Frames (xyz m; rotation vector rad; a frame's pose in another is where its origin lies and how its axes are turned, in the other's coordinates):
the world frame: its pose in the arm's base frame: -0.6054 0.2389 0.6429 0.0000 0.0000 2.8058
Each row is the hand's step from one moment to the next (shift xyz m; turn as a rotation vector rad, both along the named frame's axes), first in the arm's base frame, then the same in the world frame.
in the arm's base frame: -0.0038 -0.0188 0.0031 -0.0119 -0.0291 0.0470
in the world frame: -0.0026 0.0190 0.0031 0.0016 0.0314 0.0470
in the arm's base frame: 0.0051 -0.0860 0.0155 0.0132 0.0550 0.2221
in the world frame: -0.0332 0.0795 0.0155 0.0057 -0.0563 0.2221
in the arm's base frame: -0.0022 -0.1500 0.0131 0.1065 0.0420 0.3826
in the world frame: -0.0474 0.1423 0.0131 -0.0867 -0.0747 0.3826
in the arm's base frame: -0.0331 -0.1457 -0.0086 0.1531 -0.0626 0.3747
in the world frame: -0.0168 0.1485 -0.0086 -0.1652 0.0087 0.3747
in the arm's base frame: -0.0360 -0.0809 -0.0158 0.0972 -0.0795 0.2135
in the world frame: 0.0073 0.0882 -0.0158 -0.1180 0.0430 0.2135
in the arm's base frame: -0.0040 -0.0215 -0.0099 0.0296 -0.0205 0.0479
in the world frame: -0.0033 0.0216 -0.0099 -0.0347 0.0096 0.0479
